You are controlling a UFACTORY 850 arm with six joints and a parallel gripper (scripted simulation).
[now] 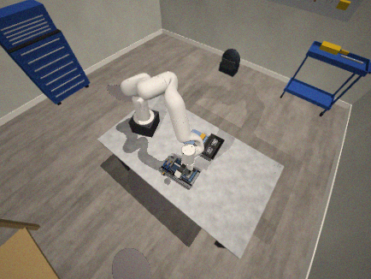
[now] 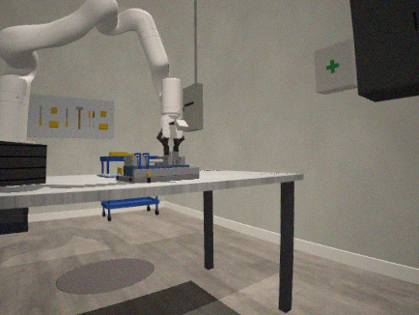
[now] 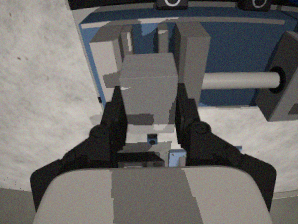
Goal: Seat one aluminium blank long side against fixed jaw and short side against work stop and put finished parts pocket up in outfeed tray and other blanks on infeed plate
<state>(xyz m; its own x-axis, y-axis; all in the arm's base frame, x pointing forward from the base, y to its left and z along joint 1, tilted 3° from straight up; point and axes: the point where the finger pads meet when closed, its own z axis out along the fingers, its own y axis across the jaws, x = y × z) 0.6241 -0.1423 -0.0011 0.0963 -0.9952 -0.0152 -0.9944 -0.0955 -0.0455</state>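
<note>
My hand is 20 mm above the grey aluminium blank. Round my hand: blue vise body 70 mm behind, 80 mm below; then brass blank 110 mm behind, 370 mm to the left, 100 mm below.
</note>
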